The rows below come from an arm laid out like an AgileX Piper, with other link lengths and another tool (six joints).
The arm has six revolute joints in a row. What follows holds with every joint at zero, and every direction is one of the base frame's. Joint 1 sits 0.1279 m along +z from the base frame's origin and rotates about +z. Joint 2 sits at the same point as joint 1 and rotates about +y. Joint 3 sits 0.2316 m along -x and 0.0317 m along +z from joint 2 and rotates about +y. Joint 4 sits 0.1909 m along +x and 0.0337 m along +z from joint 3 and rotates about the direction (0.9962, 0, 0.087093). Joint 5 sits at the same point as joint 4 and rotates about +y. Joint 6 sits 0.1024 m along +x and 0.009 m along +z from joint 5 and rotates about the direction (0.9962, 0, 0.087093). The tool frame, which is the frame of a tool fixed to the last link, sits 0.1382 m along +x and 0.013 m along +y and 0.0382 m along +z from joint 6; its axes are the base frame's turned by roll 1.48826, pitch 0.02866 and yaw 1.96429 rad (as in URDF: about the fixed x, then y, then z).
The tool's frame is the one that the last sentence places.
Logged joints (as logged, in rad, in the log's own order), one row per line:
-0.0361, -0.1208, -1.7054, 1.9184, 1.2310, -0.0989
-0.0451, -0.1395, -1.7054, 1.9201, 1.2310, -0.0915
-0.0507, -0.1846, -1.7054, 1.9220, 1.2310, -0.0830
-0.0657, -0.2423, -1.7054, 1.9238, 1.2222, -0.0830
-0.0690, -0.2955, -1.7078, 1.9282, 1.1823, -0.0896
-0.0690, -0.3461, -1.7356, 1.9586, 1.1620, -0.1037
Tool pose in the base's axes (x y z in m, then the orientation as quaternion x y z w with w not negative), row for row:
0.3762, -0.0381, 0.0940, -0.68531, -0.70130, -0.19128, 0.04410
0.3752, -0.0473, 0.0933, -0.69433, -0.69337, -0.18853, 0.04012
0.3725, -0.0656, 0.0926, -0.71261, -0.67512, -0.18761, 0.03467
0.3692, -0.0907, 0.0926, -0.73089, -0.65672, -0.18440, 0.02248
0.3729, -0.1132, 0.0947, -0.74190, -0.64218, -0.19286, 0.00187
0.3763, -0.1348, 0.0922, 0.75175, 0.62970, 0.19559, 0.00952
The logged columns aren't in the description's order. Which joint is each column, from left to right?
Columns, left to right: joint 4, joint 1, joint 3, joint 2, joint 5, joint 6.
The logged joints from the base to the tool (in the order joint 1, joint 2, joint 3, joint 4, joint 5, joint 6), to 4 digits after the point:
-0.1208, 1.9184, -1.7054, -0.0361, 1.2310, -0.0989
-0.1395, 1.9201, -1.7054, -0.0451, 1.2310, -0.0915
-0.1846, 1.9220, -1.7054, -0.0507, 1.2310, -0.0830
-0.2423, 1.9238, -1.7054, -0.0657, 1.2222, -0.0830
-0.2955, 1.9282, -1.7078, -0.0690, 1.1823, -0.0896
-0.3461, 1.9586, -1.7356, -0.0690, 1.1620, -0.1037

